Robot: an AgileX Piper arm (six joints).
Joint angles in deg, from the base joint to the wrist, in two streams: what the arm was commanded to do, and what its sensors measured. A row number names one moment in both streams.
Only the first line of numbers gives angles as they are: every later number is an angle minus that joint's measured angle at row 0.
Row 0, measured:
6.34 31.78 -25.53 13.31 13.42 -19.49
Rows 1 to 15, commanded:
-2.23 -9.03 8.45 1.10 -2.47 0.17
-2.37 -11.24 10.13 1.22 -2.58 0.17
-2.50 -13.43 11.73 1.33 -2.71 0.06
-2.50 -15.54 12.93 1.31 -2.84 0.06
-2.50 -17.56 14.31 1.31 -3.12 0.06
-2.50 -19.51 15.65 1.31 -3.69 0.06
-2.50 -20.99 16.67 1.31 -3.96 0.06
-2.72 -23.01 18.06 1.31 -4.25 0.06
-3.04 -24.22 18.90 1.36 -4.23 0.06
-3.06 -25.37 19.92 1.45 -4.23 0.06
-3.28 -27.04 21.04 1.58 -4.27 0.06
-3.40 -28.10 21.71 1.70 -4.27 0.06
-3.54 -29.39 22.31 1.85 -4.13 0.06
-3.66 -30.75 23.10 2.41 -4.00 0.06
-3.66 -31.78 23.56 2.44 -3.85 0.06
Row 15, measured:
-3.06 -27.79 21.40 1.54 -3.24 0.00
